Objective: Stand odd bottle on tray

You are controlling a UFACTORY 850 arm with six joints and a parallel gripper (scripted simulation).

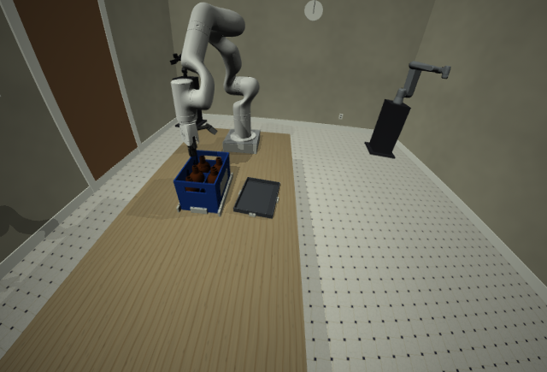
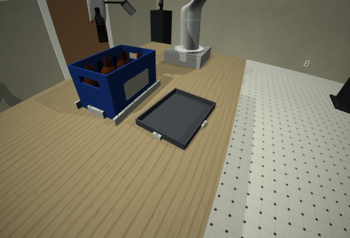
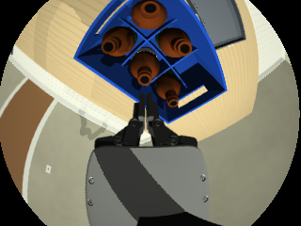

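Right now my hand is 10 mm past the blue crate, 50 mm to the right of it and 160 mm above it. The rest, counted from my hand: dark grey tray 40 mm behind, 310 mm to the left, 230 mm below; bottle 20 mm behind, 90 mm to the left, 160 mm below.
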